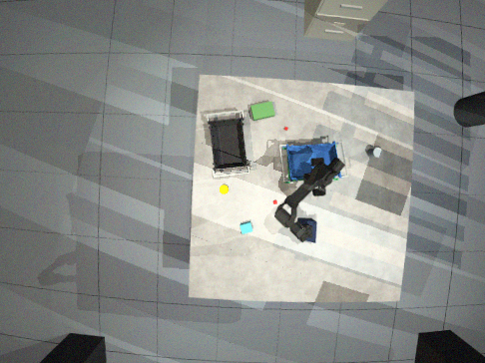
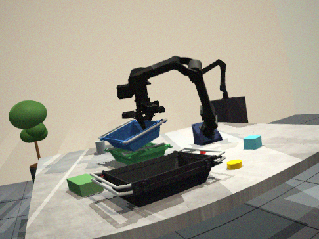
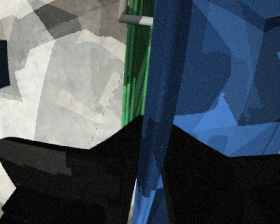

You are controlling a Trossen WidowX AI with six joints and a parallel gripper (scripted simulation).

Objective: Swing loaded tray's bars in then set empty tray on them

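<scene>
My gripper tip is now 8 cm short of the blue tray, 1 cm to the right of it and 1 cm below it. Round my gripper tip: cyan cube (34 cm to the left, 30 cm behind, 9 cm below); then green block (35 cm ahead, 27 cm to the left, 10 cm below); then grey cylinder (38 cm to the right, 14 cm ahead, 8 cm below).
</scene>
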